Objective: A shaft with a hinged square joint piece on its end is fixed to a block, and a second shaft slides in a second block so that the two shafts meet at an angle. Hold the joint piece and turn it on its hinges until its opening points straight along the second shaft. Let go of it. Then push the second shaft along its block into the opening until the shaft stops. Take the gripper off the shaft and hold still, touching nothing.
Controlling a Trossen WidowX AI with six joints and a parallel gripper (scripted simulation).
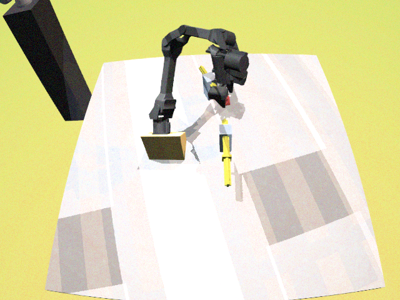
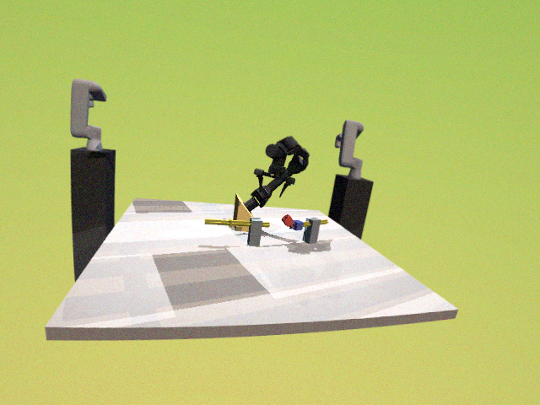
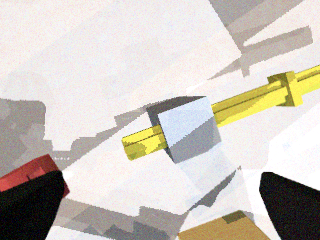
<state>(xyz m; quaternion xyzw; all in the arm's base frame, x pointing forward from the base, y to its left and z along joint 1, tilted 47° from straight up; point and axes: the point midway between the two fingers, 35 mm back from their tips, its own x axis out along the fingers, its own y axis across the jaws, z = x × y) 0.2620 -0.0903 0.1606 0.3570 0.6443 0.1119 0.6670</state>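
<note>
Now: the red square joint piece 120 mm below my gripper tip, 110 mm to the left of it and 10 mm behind it.
</note>
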